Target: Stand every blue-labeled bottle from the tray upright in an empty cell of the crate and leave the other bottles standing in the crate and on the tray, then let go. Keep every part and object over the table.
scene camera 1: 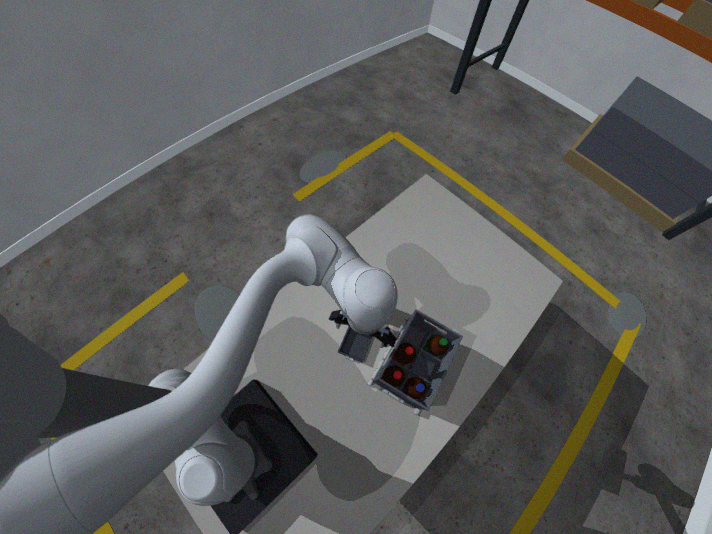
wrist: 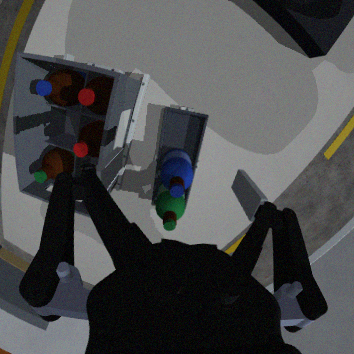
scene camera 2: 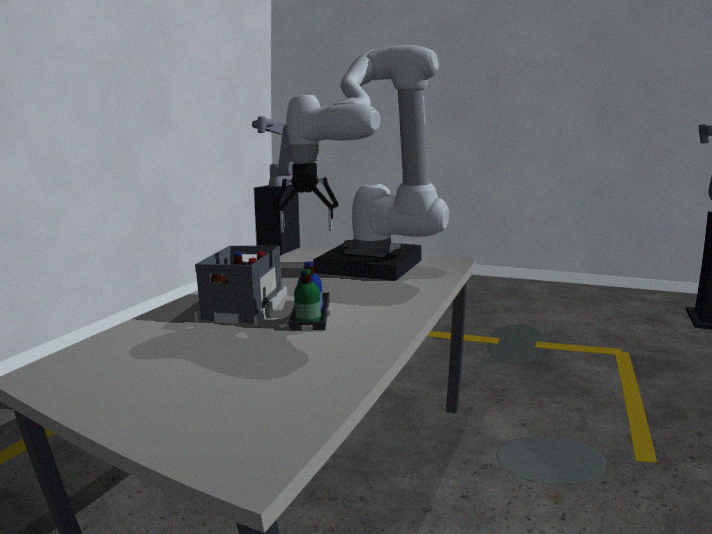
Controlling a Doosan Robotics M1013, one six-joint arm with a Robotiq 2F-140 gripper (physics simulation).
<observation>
I see my gripper and a green bottle.
My gripper shows as well in the wrist view.
</observation>
